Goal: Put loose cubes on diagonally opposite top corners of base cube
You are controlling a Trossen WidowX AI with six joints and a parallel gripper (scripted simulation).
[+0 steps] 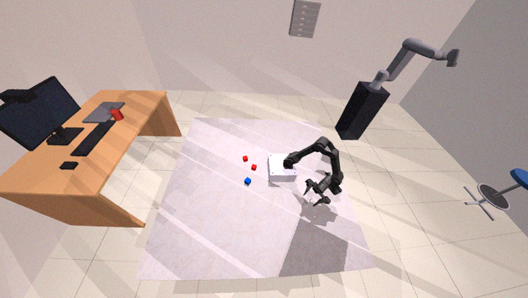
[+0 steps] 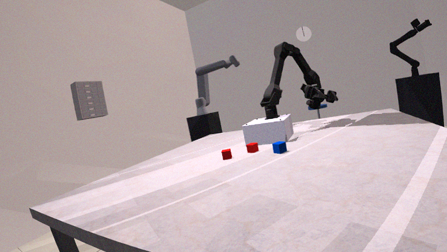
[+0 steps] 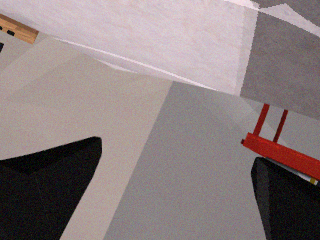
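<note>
Right now my gripper tip is 36 cm short of the blue base cube, 21 cm to the left of it and 12 cm above it.
</note>
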